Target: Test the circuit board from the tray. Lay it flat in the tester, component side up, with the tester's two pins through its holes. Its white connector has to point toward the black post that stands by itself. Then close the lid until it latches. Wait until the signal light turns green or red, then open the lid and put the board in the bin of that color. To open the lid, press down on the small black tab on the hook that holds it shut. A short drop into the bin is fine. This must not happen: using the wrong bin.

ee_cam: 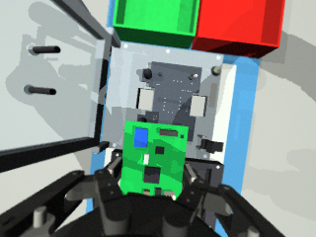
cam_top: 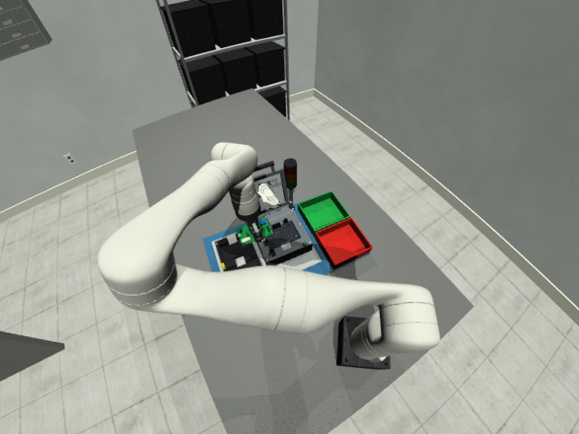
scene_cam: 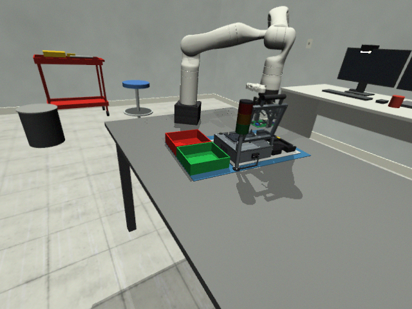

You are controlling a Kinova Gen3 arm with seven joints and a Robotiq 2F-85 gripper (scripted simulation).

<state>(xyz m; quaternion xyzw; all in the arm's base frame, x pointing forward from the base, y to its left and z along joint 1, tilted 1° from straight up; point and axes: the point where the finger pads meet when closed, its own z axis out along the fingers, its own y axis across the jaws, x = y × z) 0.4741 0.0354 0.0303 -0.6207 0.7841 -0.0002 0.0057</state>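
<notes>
Right now my hand is 8 cm to the left of the tester bed, 6 cm above it and 3 cm past it. Also, from my hand: green circuit board: right at my hand; clear lid: 11 cm to the right, 8 cm ahead, 6 cm above; green bin: 29 cm to the right, 11 cm below, 5 cm behind.
</notes>
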